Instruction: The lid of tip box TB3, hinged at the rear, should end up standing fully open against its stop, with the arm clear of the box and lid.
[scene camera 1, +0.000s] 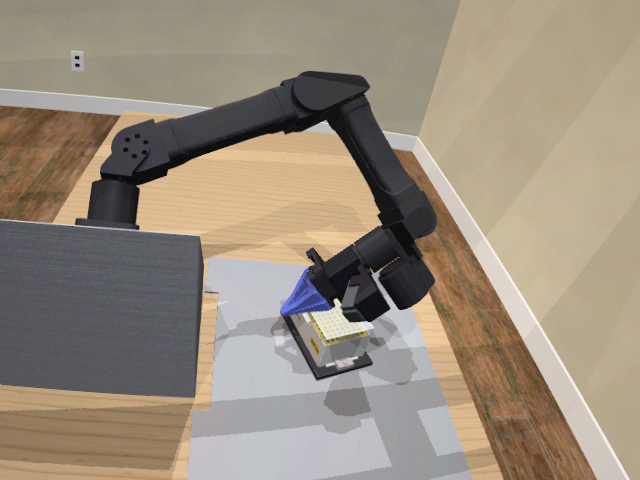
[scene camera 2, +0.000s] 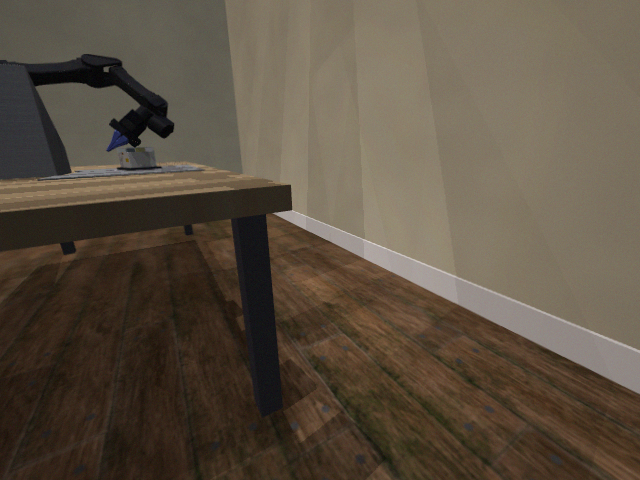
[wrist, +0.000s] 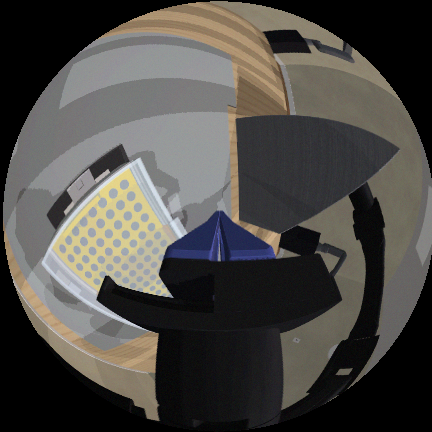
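Where they show: gripper, fingertip midpoint: (scene camera 1: 281, 312) (scene camera 2: 107, 151) (wrist: 218, 216); arm's base, link origin: (scene camera 1: 109, 243) (wrist: 350, 174).
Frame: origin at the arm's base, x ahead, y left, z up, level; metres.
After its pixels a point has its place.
Observation:
Tip box TB3 (scene camera 1: 328, 350) @[x 0.314, y -0.061, z -0.164 m] (scene camera 2: 137, 157) @[x 0.331, y -0.058, z -0.169 m] (wrist: 116, 233) @[x 0.330, y -0.034, z -0.133 m] stands on a black base (scene camera 1: 347, 368) @[x 0.353, y -0.071, z -0.203 m] (wrist: 104, 160) @[x 0.318, y -0.073, z -0.202 m] on the grey mat (scene camera 1: 270, 429) @[x 0.209, y -0.160, z -0.211 m]. Its yellow rack of holes shows from above. The lid is see-through with a pale rim (wrist: 146, 181) @[x 0.305, y -0.050, z -0.133 m], and I cannot tell its angle. My gripper (scene camera 1: 285, 311) @[x 0.250, y 0.005, z -0.144 m] (scene camera 2: 110, 148) @[x 0.250, y 0.005, z -0.144 m] (wrist: 219, 215) @[x 0.250, y 0.005, z -0.144 m] has blue fingers and is shut on nothing. Its tip is at the box's rear left corner, about level with the top. The gripper body hangs over the rear of the box and hides it in the scene camera 1 view.
A tall dark grey block (scene camera 1: 137, 310) @[x 0.038, y -0.086, z -0.036 m] (wrist: 301, 169) @[x 0.120, y -0.013, z -0.100 m] stands left of the mat, by the arm's base (scene camera 1: 113, 202) @[x 0.008, y 0.011, z 0.054 m]. The wooden table (scene camera 2: 175, 190) @[x 0.294, y -0.779, z -0.214 m] has its right edge close to the box. A wall runs along the right side.

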